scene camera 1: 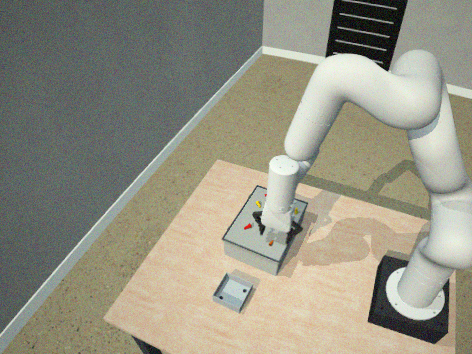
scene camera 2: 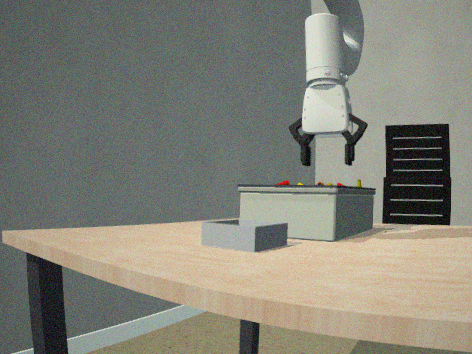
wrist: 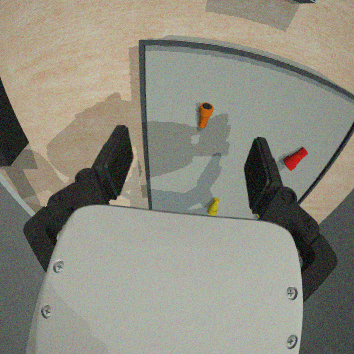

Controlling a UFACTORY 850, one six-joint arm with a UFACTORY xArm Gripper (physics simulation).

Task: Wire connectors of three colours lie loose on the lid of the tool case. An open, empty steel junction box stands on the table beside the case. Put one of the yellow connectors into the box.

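My gripper is open and empty, pointing down above the lid of the tool case. A yellow connector lies on the lid, close to the gripper body's edge in the wrist view. Another yellow connector lies toward the far left; a sliver of yellow shows by the right finger in the wrist view. A third yellow connector stands near the lid's right edge. The open, empty junction box stands beside the case.
An orange connector lies near the lid's front. A red connector lies left of the gripper in scene camera 1. Another red connector shows in scene camera 2. The black arm base stands at the right on the table.
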